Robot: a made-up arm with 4 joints.
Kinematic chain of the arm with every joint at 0, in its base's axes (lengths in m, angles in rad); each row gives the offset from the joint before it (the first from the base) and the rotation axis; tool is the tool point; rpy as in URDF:
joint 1: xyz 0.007 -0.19 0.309 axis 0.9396 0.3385 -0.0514
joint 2: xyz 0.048 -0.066 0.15 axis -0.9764 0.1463 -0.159
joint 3: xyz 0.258 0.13 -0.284 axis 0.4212 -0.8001 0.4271
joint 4: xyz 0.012 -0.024 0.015 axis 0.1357 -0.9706 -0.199
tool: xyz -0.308 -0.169 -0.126 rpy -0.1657 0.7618 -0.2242
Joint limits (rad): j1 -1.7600..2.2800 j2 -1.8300..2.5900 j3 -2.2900..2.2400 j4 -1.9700..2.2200
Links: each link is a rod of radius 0.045 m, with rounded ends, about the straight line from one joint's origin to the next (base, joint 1, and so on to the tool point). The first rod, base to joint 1, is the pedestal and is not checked.
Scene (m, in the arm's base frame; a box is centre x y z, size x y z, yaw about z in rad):
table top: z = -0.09
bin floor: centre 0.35 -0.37 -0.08 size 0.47 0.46 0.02 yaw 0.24
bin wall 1: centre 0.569 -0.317 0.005 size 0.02 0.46 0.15 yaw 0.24
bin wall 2: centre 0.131 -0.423 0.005 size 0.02 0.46 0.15 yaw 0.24
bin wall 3: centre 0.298 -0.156 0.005 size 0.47 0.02 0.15 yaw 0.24
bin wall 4: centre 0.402 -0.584 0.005 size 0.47 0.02 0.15 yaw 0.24
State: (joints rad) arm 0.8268 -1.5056 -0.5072 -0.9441
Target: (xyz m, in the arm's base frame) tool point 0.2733 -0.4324 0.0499
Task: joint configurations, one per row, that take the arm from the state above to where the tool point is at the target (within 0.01 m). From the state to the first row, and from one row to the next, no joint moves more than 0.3 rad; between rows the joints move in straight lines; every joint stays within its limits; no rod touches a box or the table.
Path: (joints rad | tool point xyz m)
1: 1.0574 -1.5901 -0.6899 -0.9860 | 0.2018 -0.4175 0.2493
2: 1.2881 -1.6747 -0.8726 -1.0279 | 0.2399 -0.4423 0.1559
3: 1.5187 -1.7592 -1.0552 -1.0698 | 0.2733 -0.4324 0.0499

